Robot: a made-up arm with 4 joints. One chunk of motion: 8 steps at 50 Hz.
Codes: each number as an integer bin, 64 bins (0 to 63) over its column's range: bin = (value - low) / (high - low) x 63, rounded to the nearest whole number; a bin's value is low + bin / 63 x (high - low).
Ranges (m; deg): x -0.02..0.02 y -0.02..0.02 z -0.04..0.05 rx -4..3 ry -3..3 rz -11..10
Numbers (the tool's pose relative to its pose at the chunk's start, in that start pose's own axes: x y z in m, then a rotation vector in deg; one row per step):
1: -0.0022 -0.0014 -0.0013 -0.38 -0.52 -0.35
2: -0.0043 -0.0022 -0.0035 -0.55 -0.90 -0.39
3: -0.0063 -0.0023 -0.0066 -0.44 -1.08 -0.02
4: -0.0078 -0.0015 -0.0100 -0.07 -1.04 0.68
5: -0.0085 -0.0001 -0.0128 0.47 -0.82 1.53
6: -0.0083 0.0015 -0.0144 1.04 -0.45 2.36
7: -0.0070 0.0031 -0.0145 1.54 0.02 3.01
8: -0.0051 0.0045 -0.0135 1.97 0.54 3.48
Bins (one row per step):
1: 28 29 27 33 26 32
2: 25 28 26 31 22 32
3: 22 28 23 32 20 33
4: 19 29 21 35 21 35
5: 18 31 19 40 23 38
6: 18 34 18 45 27 40
7: 20 36 18 50 32 42
8: 23 39 19 54 37 43

